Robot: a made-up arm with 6 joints. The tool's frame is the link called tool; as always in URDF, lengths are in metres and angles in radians.
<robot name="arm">
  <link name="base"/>
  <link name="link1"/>
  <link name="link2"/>
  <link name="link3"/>
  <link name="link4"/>
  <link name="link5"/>
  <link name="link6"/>
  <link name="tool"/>
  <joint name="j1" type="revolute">
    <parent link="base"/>
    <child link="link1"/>
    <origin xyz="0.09 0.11 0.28" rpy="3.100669 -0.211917 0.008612"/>
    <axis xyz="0 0 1"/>
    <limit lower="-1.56" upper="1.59"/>
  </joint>
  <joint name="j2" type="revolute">
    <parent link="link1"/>
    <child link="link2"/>
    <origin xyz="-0.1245 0.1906 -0.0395" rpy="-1.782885 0 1.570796"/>
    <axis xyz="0 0 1"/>
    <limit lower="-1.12" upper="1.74"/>
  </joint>
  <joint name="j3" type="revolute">
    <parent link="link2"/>
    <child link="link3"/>
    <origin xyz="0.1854 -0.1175 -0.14" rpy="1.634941 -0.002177 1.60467"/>
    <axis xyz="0 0 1"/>
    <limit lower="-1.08" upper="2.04"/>
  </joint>
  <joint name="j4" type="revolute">
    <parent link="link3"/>
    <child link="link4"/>
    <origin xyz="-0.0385 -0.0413 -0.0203" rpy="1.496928 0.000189 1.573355"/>
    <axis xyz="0 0 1"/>
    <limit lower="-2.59" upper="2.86"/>
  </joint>
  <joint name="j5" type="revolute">
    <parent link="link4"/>
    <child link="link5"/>
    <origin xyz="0.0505 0.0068 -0.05" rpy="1.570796 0 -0.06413"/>
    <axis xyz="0 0 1"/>
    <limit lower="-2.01" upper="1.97"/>
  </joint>
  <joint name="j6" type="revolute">
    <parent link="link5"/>
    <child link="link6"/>
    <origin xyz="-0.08 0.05 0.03" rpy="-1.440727 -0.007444 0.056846"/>
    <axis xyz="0 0 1"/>
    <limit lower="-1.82" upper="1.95"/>
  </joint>
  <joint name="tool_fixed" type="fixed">
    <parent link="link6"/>
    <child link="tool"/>
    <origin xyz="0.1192 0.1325 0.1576" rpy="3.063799 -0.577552 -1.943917"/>
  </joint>
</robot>
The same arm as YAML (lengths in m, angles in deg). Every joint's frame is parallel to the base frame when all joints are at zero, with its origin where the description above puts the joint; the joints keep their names.
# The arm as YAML. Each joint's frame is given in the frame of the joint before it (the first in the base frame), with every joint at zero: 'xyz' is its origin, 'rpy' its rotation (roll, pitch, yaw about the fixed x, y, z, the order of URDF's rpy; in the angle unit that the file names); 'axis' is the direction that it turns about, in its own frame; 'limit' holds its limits. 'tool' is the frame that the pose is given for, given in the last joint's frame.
units:
  length: m
  angle: deg
joints:
  - name: j1
    type: revolute
    origin:
      xyz: [0.09, 0.11, 0.28]
      rpy: [0.0, 0.0, 0.0]
    axis: [0.210502, -0.0391, -0.976811]
    limit:
      lower: -89.38
      upper: 91.1
  - name: j2
    type: revolute
    origin:
      xyz: [-0.13, -0.19, 0.02]
      rpy: [0.0, 0.0, 0.0]
    axis: [-1.0, 0.0, 0.0]
    limit:
      lower: -64.17
      upper: 99.69
  - name: j3
    type: revolute
    origin:
      xyz: [0.14, -0.19, -0.11]
      rpy: [0.0, 0.0, 0.0]
    axis: [0.064101, -0.995211, 0.073801]
    limit:
      lower: -61.88
      upper: 116.88
  - name: j4
    type: revolute
    origin:
      xyz: [0.04, 0.02, -0.04]
      rpy: [0.0, 0.0, 0.0]
    axis: [0.0, 0.0, 1.0]
    limit:
      lower: -148.4
      upper: 163.87
  - name: j5
    type: revolute
    origin:
      xyz: [-0.05, -0.01, -0.05]
      rpy: [0.0, 0.0, 0.0]
    axis: [0.0, 1.0, 0.0]
    limit:
      lower: -115.16
      upper: 112.87
  - name: j6
    type: revolute
    origin:
      xyz: [0.08, 0.03, 0.05]
      rpy: [0.0, 0.0, 0.0]
    axis: [0.0573, 0.1297, 0.989896]
    limit:
      lower: -104.28
      upper: 111.73
tool:
  origin:
    xyz: [-0.11, -0.11, 0.18]
    rpy: [175.89, -24.95, 68.24]

